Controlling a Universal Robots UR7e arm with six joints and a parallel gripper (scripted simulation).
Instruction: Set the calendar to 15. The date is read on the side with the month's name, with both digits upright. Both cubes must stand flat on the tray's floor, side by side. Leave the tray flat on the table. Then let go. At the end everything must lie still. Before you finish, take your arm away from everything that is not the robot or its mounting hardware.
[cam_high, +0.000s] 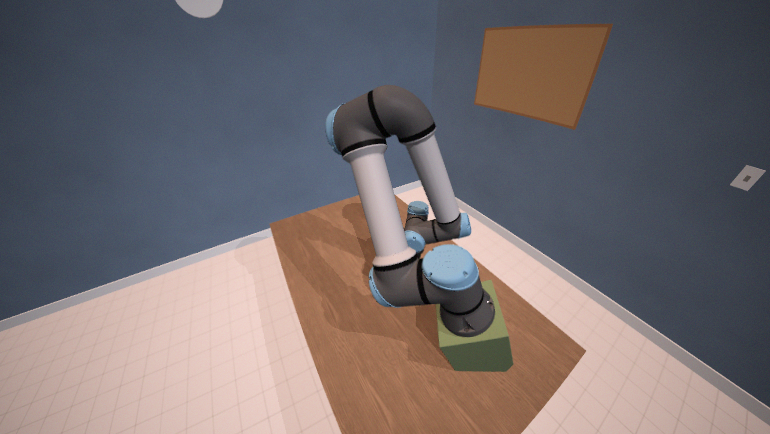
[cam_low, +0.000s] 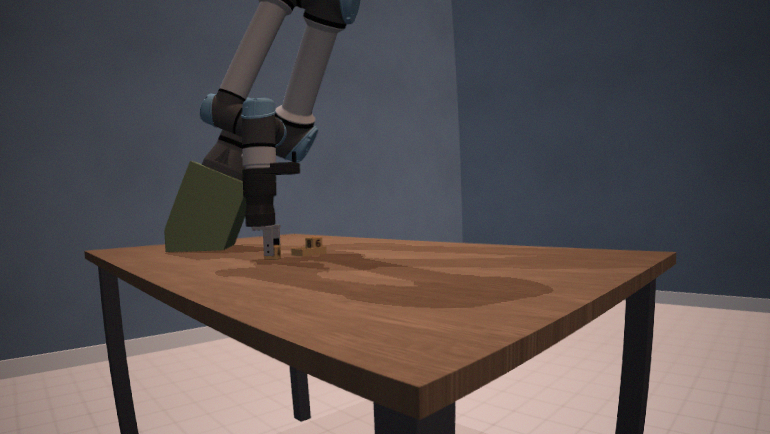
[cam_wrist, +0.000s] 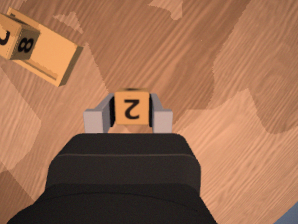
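The wooden cube is 10 mm below my hand. Also, from my hand: wooden tray (10 mm behind, 110 mm to the left, 20 mm below).
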